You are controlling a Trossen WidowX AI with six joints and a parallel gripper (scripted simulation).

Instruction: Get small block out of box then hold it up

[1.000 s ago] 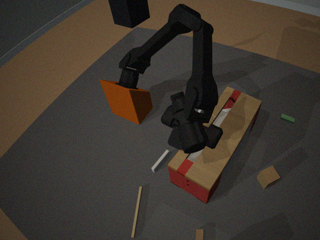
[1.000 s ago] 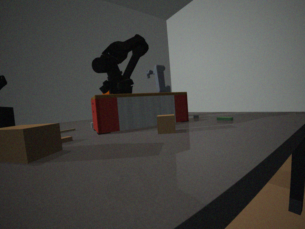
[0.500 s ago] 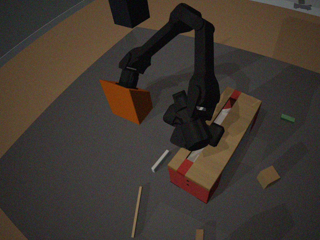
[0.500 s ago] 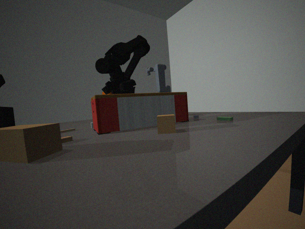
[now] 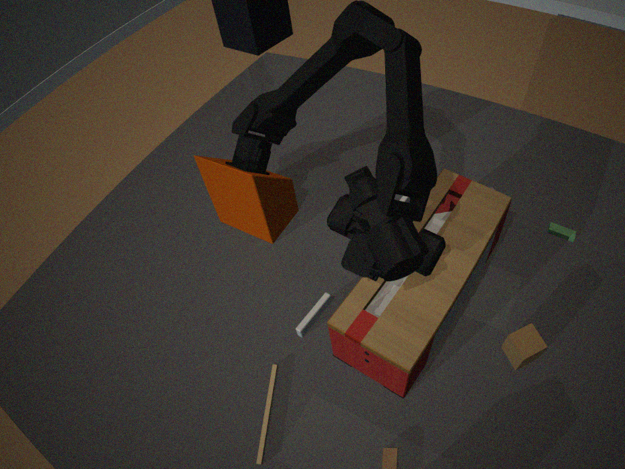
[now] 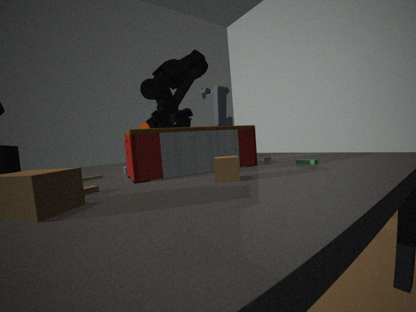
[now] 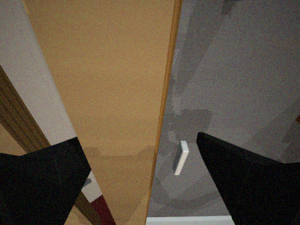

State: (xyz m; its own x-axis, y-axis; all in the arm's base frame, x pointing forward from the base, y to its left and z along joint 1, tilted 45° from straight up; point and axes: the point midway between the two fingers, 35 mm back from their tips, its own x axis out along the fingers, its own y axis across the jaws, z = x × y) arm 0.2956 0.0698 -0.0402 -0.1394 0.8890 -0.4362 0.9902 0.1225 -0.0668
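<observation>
Right now the clear-fronted box is 3 cm ahead of my gripper tip and 3 cm below it. Round my gripper tip: tan cube: 28 cm ahead, 6 cm below; then green block: 25 cm ahead, 30 cm to the left, 8 cm below; then thin wooden stick: 2 cm behind, 34 cm to the right, 9 cm below.
</observation>
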